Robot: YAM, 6 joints.
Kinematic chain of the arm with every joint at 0, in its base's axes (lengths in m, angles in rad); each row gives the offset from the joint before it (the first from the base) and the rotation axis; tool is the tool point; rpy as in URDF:
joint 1: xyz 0 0 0.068 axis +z
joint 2: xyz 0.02 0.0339 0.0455 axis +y
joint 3: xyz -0.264 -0.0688 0 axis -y
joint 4: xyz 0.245 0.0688 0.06 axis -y
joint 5: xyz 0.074 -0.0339 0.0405 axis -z
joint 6: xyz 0.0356 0 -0.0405 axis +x
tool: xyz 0 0 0 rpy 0 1.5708 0
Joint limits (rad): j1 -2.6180..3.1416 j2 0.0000..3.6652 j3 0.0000..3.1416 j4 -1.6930..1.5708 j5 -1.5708..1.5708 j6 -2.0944..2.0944
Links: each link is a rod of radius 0.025 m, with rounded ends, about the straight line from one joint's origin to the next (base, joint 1, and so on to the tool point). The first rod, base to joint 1, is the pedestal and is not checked.
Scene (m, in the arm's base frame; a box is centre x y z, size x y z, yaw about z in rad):
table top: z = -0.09
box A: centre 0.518 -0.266 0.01 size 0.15 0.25 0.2 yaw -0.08
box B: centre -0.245 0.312 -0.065 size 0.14 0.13 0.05 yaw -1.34
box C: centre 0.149 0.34 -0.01 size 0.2 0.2 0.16 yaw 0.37
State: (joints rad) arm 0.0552 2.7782 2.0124 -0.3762 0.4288 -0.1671
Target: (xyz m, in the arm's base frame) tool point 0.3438 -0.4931 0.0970
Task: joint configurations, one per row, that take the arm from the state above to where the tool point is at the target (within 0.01 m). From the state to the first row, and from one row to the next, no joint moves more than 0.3 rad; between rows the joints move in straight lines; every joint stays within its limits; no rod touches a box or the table.
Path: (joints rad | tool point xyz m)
1: 0.1014 2.5271 2.0470 -0.4675 0.4988 0.0057 | 0.5411 0.0379 0.1203
2: 0.1477 2.2761 2.0816 -0.5587 0.5688 0.1785 | 0.5162 0.0574 0.2549
3: 0.1939 2.0250 2.1162 -0.6500 0.6388 0.3513 | 0.4568 0.0681 0.3784
4: 0.2402 1.7740 2.1509 -0.7413 0.7088 0.5240 | 0.3682 0.0663 0.4820
5: -0.0540 2.0252 2.1992 -0.6014 0.6423 0.3513 | 0.4583 -0.0461 0.4097
6: -0.3482 2.2764 2.2475 -0.4616 0.5757 0.1785 | 0.4911 -0.1989 0.3184
7: -0.6424 2.5277 2.2959 -0.3217 0.5092 0.0057 | 0.4519 -0.3598 0.2125
8: -0.9366 2.7789 2.3442 -0.1818 0.4427 -0.1671 | 0.3438 -0.4931 0.0970

